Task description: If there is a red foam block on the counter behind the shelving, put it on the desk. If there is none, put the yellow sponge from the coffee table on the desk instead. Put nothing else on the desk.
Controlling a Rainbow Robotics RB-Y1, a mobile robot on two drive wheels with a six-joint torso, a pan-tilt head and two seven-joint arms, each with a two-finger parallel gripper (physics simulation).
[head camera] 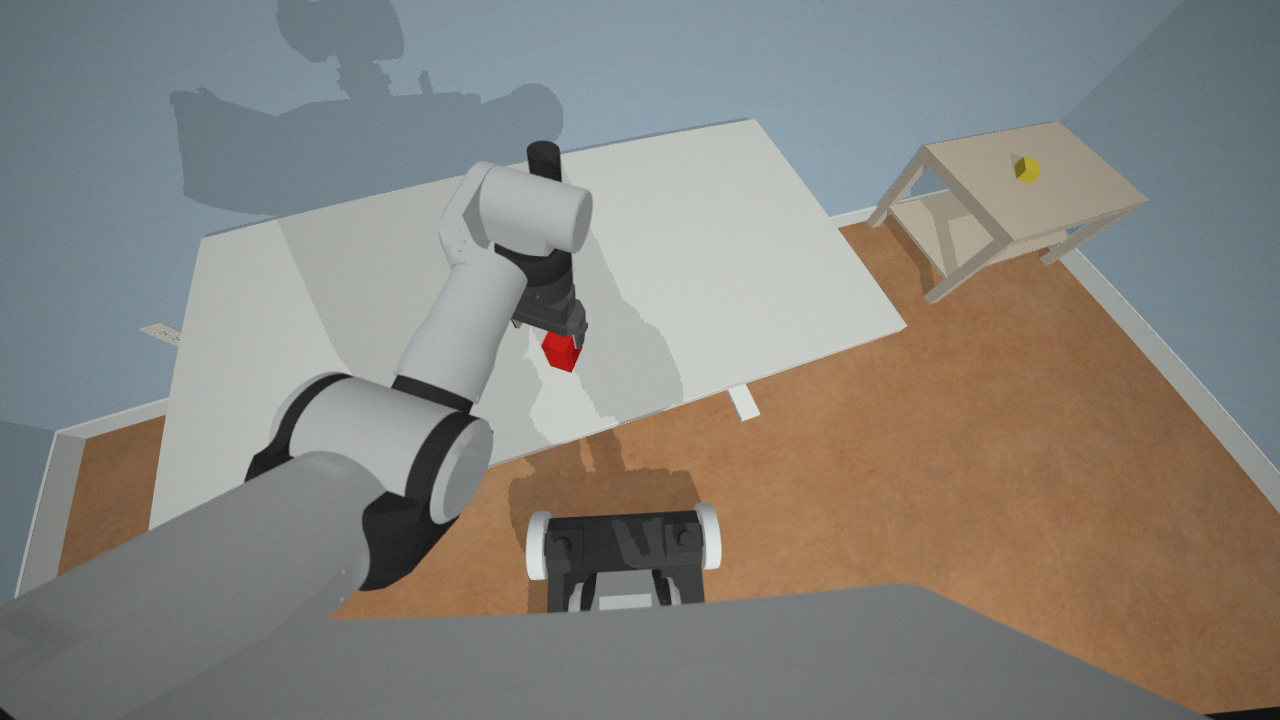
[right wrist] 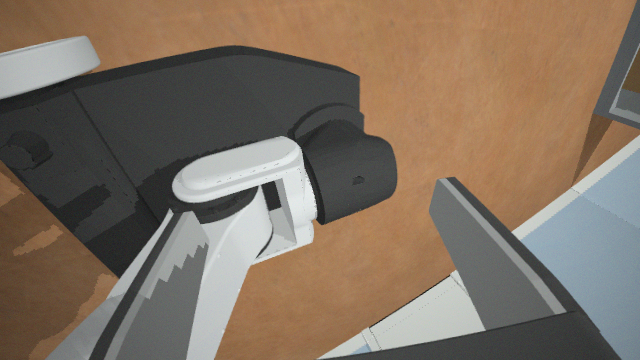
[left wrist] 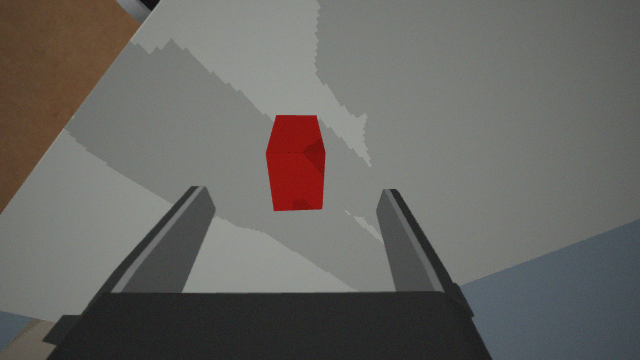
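Pixels of known places: left gripper, fingertip midpoint: (head camera: 549, 334) (left wrist: 296, 199); right gripper, fingertip midpoint: (right wrist: 317, 211); robot's base at its link origin: (head camera: 624, 539).
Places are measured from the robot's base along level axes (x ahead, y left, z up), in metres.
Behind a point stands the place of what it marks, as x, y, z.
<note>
A red foam block (head camera: 561, 351) {0.331, 0.097, 0.810} (left wrist: 296, 172) {0.352, 0.105, 0.810} rests on the white desk (head camera: 716, 223) {0.714, -0.255, 0.720} (left wrist: 475, 125) {0.427, 0.320, 0.720}, near its front edge. My left gripper (head camera: 548, 333) {0.342, 0.110, 0.855} (left wrist: 296, 199) {0.342, 0.110, 0.855} is open, with its fingers above the block and apart from it; the block shows beyond and between the fingertips in the left wrist view. A yellow sponge (head camera: 1026, 170) {1.254, -1.710, 0.493} sits on the small wooden coffee table (head camera: 1087, 192) {1.192, -2.038, 0.450} at the right. My right gripper (right wrist: 317, 211) {-0.311, -0.225, 0.562} is open and empty beside the robot's own base. The counter and the shelving cannot be made out.
The robot's dark base (head camera: 623, 541) {0.000, 0.003, 0.191} (right wrist: 225, 95) {-0.287, -0.164, 0.169} stands on the brown floor (head camera: 984, 429) {0.302, -1.513, 0.000} in front of the desk. Blue walls run behind the desk and coffee table. Part of a grey-framed object (right wrist: 607, 92) {-2.297, 0.234, 0.030} shows at the right edge of the right wrist view.
</note>
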